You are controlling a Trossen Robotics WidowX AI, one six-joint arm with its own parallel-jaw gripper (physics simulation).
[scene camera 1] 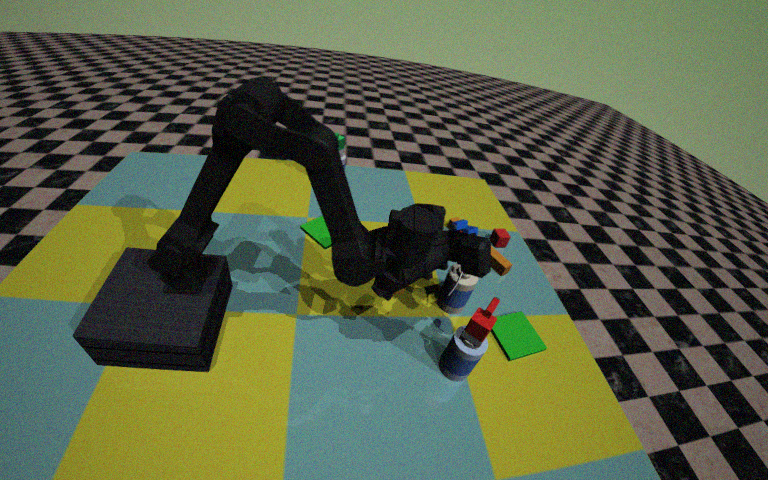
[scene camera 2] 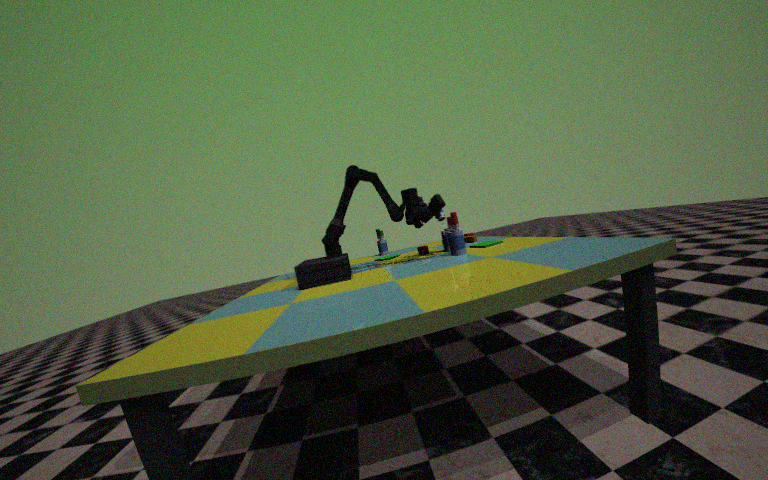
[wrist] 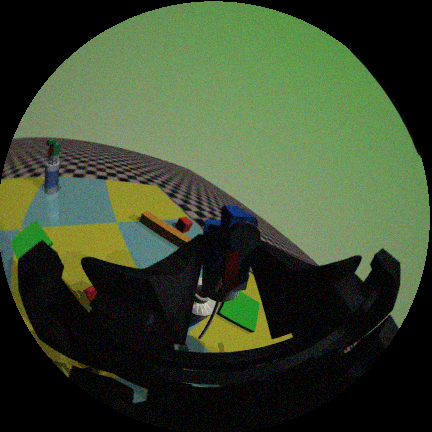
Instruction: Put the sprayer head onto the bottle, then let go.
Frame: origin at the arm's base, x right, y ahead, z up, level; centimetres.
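Seen in the pictures: gripper, fingertip midpoint: (scene camera 1: pixel 466 233) (scene camera 2: pixel 437 210) (wrist: pixel 225 240); arm's base, origin of the base link: (scene camera 1: pixel 185 279) (scene camera 2: pixel 333 256).
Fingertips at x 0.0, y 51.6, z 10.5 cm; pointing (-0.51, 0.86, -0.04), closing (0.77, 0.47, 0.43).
Offsets run from my fingertips to a thing's top centre. "*": to the spot under its first point.
The blue sprayer head {* dx +0.7, dy -2.4, dz +2.8 cm} (scene camera 1: pixel 461 224) (wrist: pixel 240 215) is held tilted in my gripper (scene camera 1: pixel 467 249) (scene camera 2: pixel 438 208) (wrist: pixel 225 240), which is shut on it. Its pale collar (scene camera 2: pixel 441 215) shows below the fingers. Its thin dip tube {dx +4.7, dy -1.3, dz -8.2 cm} (scene camera 1: pixel 451 288) (wrist: pixel 212 322) hangs down. The open bottle {dx +1.2, dy +2.4, dz -9.0 cm} (scene camera 1: pixel 459 297) (scene camera 2: pixel 445 240) (wrist: pixel 202 306), white-topped with a blue band, stands upright below the gripper. The head is above the bottle and apart from it. In the wrist view the tube passes beside the bottle's neck; the fingers hide part of the bottle.
A bottle with a red head {dx +16.5, dy -1.8, dz -2.3 cm} (scene camera 1: pixel 461 359) (scene camera 2: pixel 457 242) stands close to the open bottle. A green-headed bottle {dx -49.2, dy -20.4, dz -2.3 cm} (scene camera 2: pixel 382 246) (wrist: pixel 52 176) stands farther off. Green plates {dx +11.7, dy +14.5, dz -18.6 cm} (scene camera 1: pixel 519 336) (wrist: pixel 31 240), a red cube {dx -19.2, dy +25.4, dz -15.5 cm} (scene camera 1: pixel 500 237) (wrist: pixel 184 224) and an orange block {dx -16.8, dy +17.0, dz -16.4 cm} (scene camera 1: pixel 500 262) (wrist: pixel 165 230) lie around.
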